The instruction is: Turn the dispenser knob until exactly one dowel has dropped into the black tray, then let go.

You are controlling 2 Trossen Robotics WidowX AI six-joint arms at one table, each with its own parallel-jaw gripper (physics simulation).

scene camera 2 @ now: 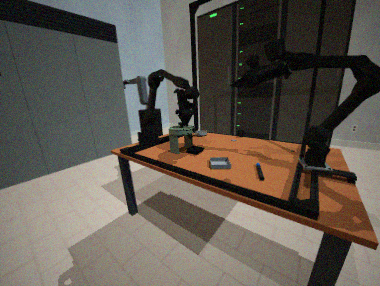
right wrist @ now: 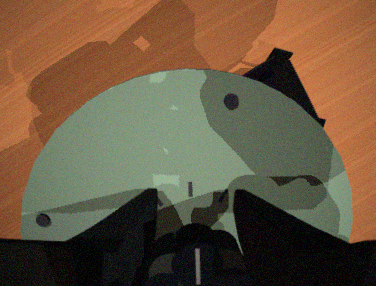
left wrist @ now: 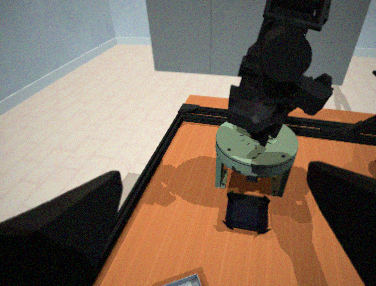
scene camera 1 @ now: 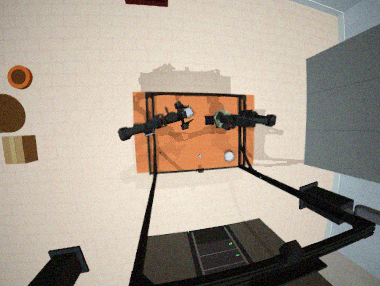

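Pixels of known places: left gripper, fingertip midpoint: (scene camera 2: 231, 86) (left wrist: 213, 175) (scene camera 1: 192, 113); right gripper, fingertip midpoint: (scene camera 2: 186, 126) (right wrist: 195, 198) (left wrist: 268, 141); left arm's base, link origin: (scene camera 2: 314, 163) (scene camera 1: 148, 129); right arm's base, link origin: (scene camera 2: 147, 132) (left wrist: 245, 94) (scene camera 1: 248, 115).
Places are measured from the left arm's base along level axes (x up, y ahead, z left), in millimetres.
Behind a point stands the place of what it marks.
Note:
The green round dispenser (scene camera 1: 219, 116) (scene camera 2: 174, 142) (left wrist: 237, 142) {x 113, y 646, z -68 mm} (right wrist: 125, 135) {x 113, y 643, z -166 mm} stands on legs. The black tray (scene camera 1: 209, 120) {x -30, y 582, z -89 mm} (scene camera 2: 195, 149) {x -27, y 584, z -121 mm} (left wrist: 247, 212) {x -30, y 585, z -92 mm} (right wrist: 295, 85) {x -13, y 537, z -85 mm} lies beside it, against its lower edge in the right wrist view; no dowel can be made out in it. My right gripper (right wrist: 195, 198) {x 117, y 642, z -126 mm} (left wrist: 268, 141) {x 117, y 642, z -126 mm} points down over the dispenser top, shut on the dark lobed knob (right wrist: 185, 260) {x 142, y 655, z -121 mm}. The knob's pale line points nearly straight up, towards a short dark mark on the disc. My left gripper (left wrist: 213, 175) {x 327, y 354, z 7 mm} (scene camera 2: 235, 84) {x 327, y 354, z 7 mm} is open and empty, high above the table.
A grey tray (scene camera 1: 188, 112) {x -31, y 404, z 43 mm} (scene camera 2: 220, 163) {x -31, y 396, z 36 mm} (left wrist: 187, 281) {x -27, y 446, z 36 mm} lies below the left gripper. A blue-tipped black pen (scene camera 2: 260, 171) {x -17, y 216, z 102 mm} lies near it. A round pale dish (scene camera 1: 229, 156) {x -22, y 682, z -503 mm} (scene camera 2: 201, 133) {x -4, y 652, z -451 mm} and a tiny light object (scene camera 1: 199, 155) {x -30, y 384, z -387 mm} lie farther along the orange table. Black frame bars edge the table.

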